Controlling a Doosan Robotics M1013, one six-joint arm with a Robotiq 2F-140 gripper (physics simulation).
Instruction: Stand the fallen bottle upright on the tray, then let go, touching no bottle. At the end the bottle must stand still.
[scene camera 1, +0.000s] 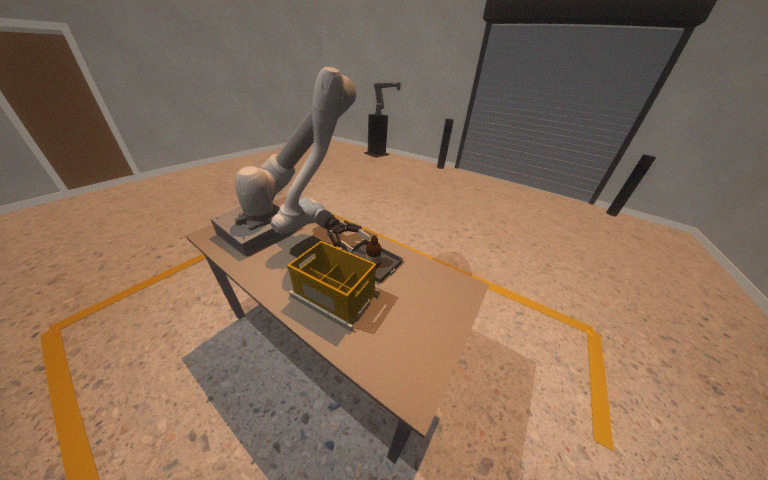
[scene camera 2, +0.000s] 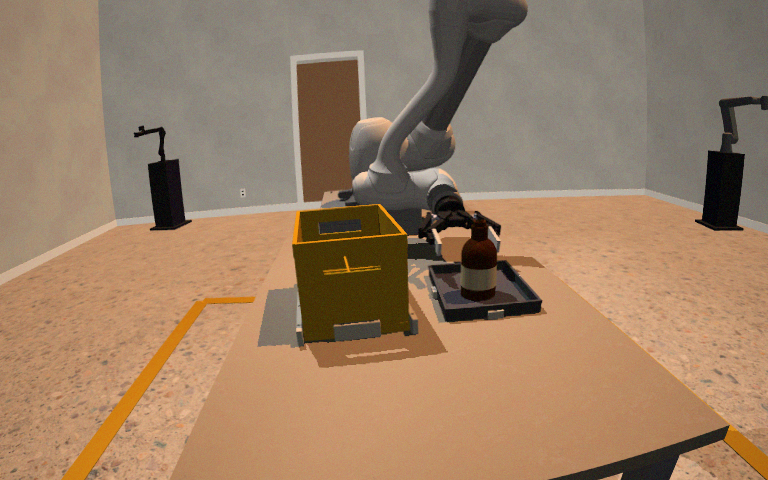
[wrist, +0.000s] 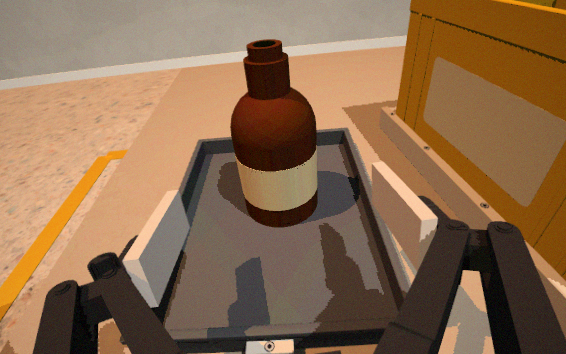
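Seen in the pictures: gripper, fingertip midpoint: (scene camera 1: 361, 244) (wrist: 277, 196); arm's base at its link origin: (scene camera 1: 260, 217).
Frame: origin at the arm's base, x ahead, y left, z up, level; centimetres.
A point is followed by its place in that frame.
Observation:
The brown bottle (scene camera 1: 373, 249) @[x 63.1, y 28.1, z 1.4 cm] (scene camera 2: 479, 254) @[x 64.5, y 30.1, z 0.4 cm] (wrist: 275, 130) @[x 57.8, y 29.4, z 0.9 cm] with a cream label stands upright on its base on the dark tray (scene camera 1: 391, 271) @[x 72.0, y 32.0, z -8.4 cm] (scene camera 2: 464, 311) @[x 72.3, y 27.1, z -8.0 cm] (wrist: 295, 287) @[x 51.3, y 27.7, z -9.2 cm]. In the wrist view it is in the far half of the tray, apart from the tray walls. My gripper (scene camera 1: 355, 240) @[x 53.3, y 28.7, z -1.7 cm] (scene camera 2: 467, 240) @[x 53.3, y 28.7, z -1.7 cm] (wrist: 277, 196) @[x 53.3, y 28.7, z -1.7 cm] is open, with its pale pads wide apart and nothing between them. It is low over the tray's robot-side part, behind the bottle in the scene camera 2 view. In the wrist view the bottle stands beyond the pads, and neither pad touches it.
A tall yellow crate (scene camera 1: 328, 298) @[x 73.9, y -2.9, z 1.1 cm] (scene camera 2: 351, 300) @[x 79.4, y 8.0, z -2.8 cm] (wrist: 500, 60) @[x 63.0, y 13.0, z 4.0 cm] with dividers stands beside the tray, on the right in the wrist view. Pale brackets edge the crate's foot. Small pale blocks hold the tray's sides. All stand on the brown table (scene camera 1: 430, 339) @[x 105.5, y 18.5, z -9.7 cm] (scene camera 2: 453, 396) @[x 96.7, y 25.1, z -9.8 cm].

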